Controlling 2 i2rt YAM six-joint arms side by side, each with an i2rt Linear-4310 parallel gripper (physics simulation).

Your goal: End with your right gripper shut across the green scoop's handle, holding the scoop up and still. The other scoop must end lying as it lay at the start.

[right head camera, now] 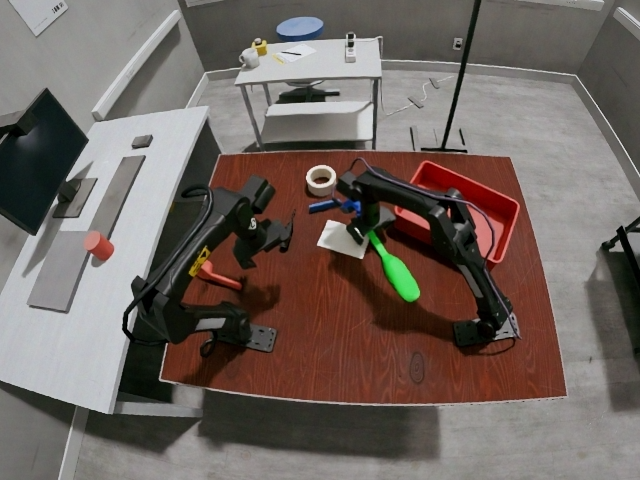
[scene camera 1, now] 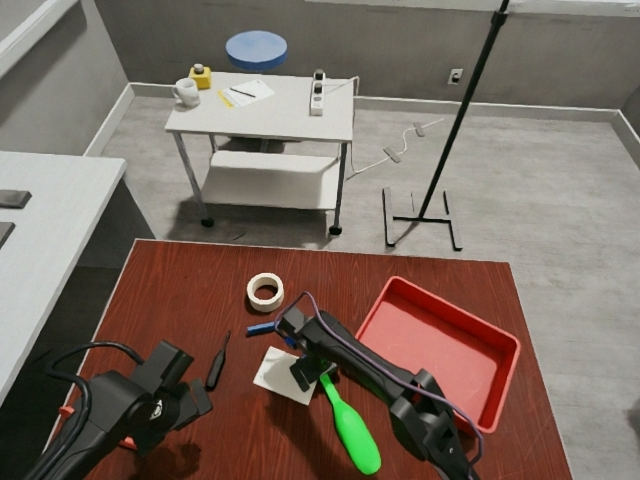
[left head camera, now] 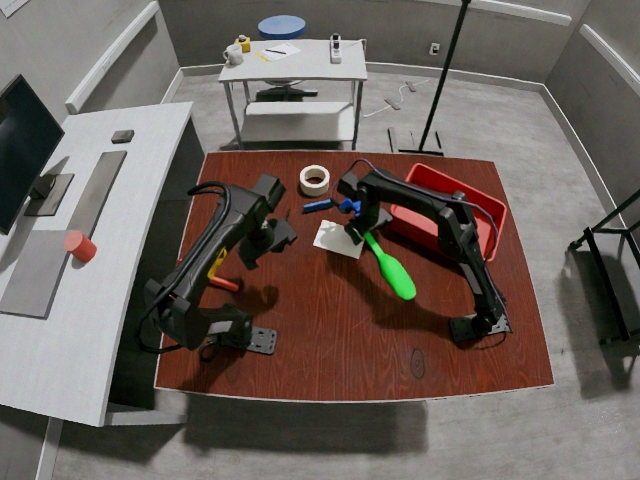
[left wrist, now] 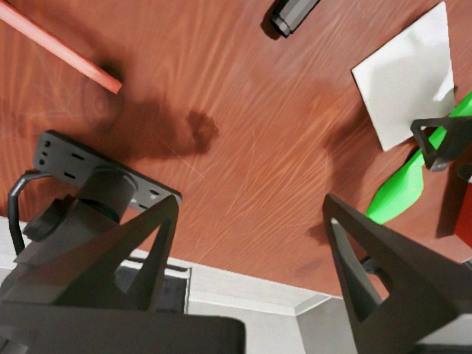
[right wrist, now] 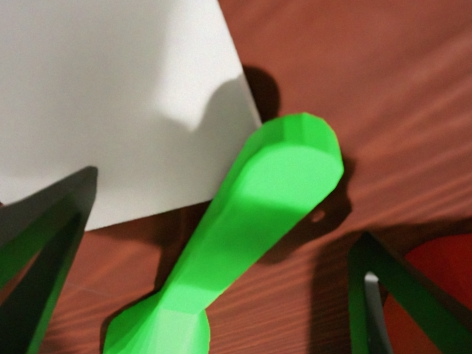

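Pixels of known places: left gripper, fingertip midpoint: (right head camera: 270, 255) (scene camera 1: 186, 419) (left head camera: 273, 255) (left wrist: 248, 201); right gripper, fingertip midpoint: (right head camera: 371, 236) (scene camera 1: 321, 373) (left head camera: 367, 236) (left wrist: 445, 121) (right wrist: 235, 214); left arm's base at its link origin: (right head camera: 243, 334) (left head camera: 242, 336) (left wrist: 116, 180); right arm's base at its link origin: (right head camera: 486, 329) (left head camera: 479, 325).
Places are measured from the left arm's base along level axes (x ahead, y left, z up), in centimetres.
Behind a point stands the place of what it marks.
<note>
The green scoop (left head camera: 397, 276) @(z 2.6, x 24.3, y -42.3 cm) (right head camera: 400, 279) @(z 2.4, x 23.7, y -42.4 cm) (scene camera 1: 356, 439) @(z 2.5, x 24.2, y -42.6 cm) (left wrist: 397, 195) @(z 2.7, x 26.7, y -38.4 cm) lies on the table, its handle end beside the white card's corner. My right gripper (left head camera: 369, 231) @(z 0.9, x 37.7, y -32.1 cm) (right head camera: 371, 229) @(z 0.9, x 37.7, y -32.1 cm) (scene camera 1: 316, 373) @(z 0.9, x 37.7, y -32.1 cm) is open over the handle; in the right wrist view the green handle (right wrist: 260, 210) @(z 2.9, x 39.5, y -30.3 cm) runs between the spread fingers, touching neither. How high the fingertips are is hard to tell. The red scoop (left head camera: 224, 283) @(z 3.0, x 14.2, y 8.3 cm) (right head camera: 219, 279) @(z 3.2, x 14.4, y 11.4 cm) (scene camera 1: 128, 442) @(z 3.0, x 14.3, y 7.6 cm) (left wrist: 60, 50) @(z 3.3, x 15.0, y 9.2 cm) lies at the left, partly hidden by my left arm. My left gripper (left head camera: 271, 253) @(z 16.3, x 19.3, y -7.5 cm) (right head camera: 266, 250) @(z 16.3, x 19.3, y -7.5 cm) (scene camera 1: 178, 426) @(z 16.3, x 19.3, y -7.5 cm) (left wrist: 248, 201) @(z 16.3, x 19.3, y -7.5 cm) is open and empty, above the table right of it.
A white card (left head camera: 330, 240) @(z 0.5, x 34.7, y -20.7 cm) (scene camera 1: 281, 374) @(z 0.5, x 35.6, y -22.0 cm) (right wrist: 115, 100) @(z 0.5, x 37.0, y -26.8 cm) lies left of the green handle. A red tray (left head camera: 423, 222) @(z 0.2, x 46.6, y -51.3 cm) (scene camera 1: 504, 382) @(z 7.7, x 42.1, y -75.4 cm) stands to the right, beneath my right arm. A tape roll (left head camera: 305, 187) @(z 3.2, x 52.6, y -9.7 cm) (scene camera 1: 252, 301) @(z 3.7, x 52.6, y -9.6 cm), a blue item (left head camera: 317, 206) @(z 1.9, x 46.2, y -14.8 cm) and a black screwdriver (scene camera 1: 217, 367) @(z 2.6, x 33.7, y -6.0 cm) lie nearby.
</note>
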